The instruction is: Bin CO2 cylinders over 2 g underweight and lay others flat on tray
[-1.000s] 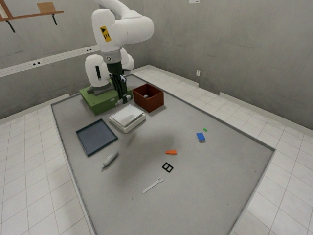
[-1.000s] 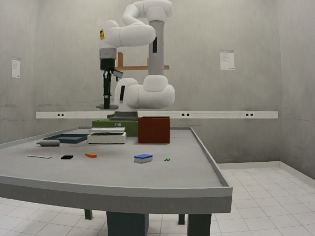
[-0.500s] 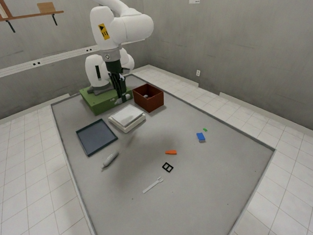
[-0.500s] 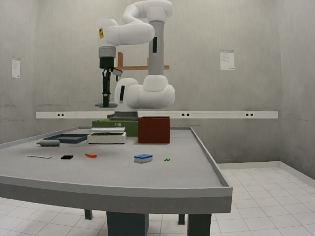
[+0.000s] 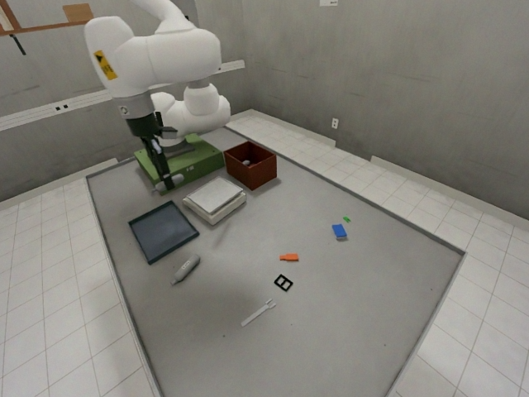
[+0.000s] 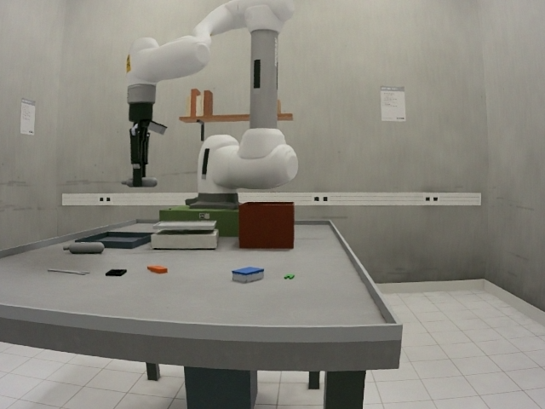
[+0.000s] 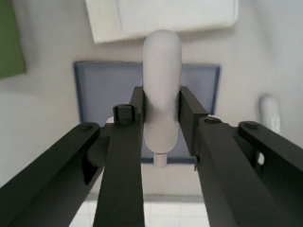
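Right now my hand is 200 mm above the dark blue tray, 80 mm to the left of it and 10 mm past it. The rest, counted from my hand: grey CO2 cylinder: 340 mm to the left, 190 mm below, 160 mm behind; white scale: 170 mm below, 150 mm to the left, 10 mm behind; scale plate: 150 mm to the left, 150 mm below.
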